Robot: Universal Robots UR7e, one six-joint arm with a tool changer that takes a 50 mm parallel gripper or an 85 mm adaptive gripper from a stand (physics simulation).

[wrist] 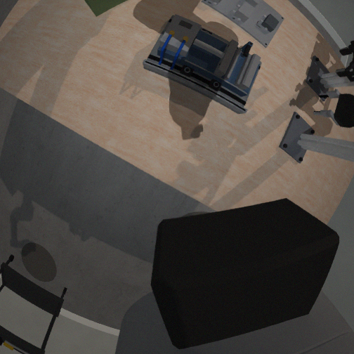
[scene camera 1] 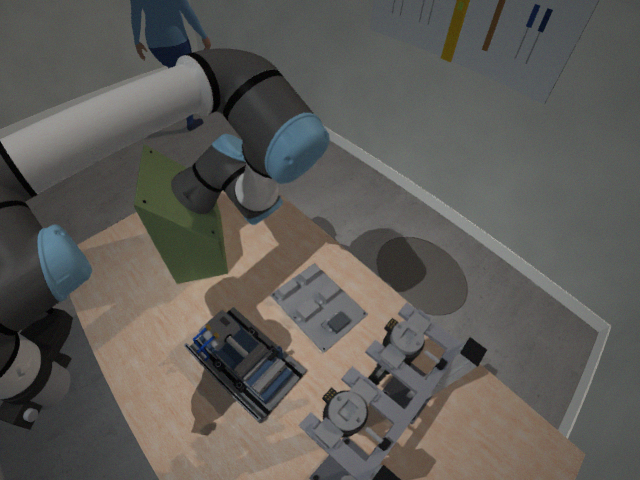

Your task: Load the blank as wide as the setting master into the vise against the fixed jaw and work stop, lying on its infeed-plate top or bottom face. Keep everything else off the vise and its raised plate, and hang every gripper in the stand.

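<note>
The vise stands on the table, with grey jaws over a blue body and blue clips at one end; I cannot tell whether a blank lies between its jaws. The grey infeed plate bears several light grey blocks and a darker block; their widths are too small to compare. Two round tool couplings sit in the stand. A black gripper body hangs there; finger openings cannot be told. No gripper shows on my arm's end.
The green pedestal stands at the table's back left. My arm's wrist is beyond the table's left edge in the scene view. A large black block fills the wrist view's lower part. A chair and a person are off the table.
</note>
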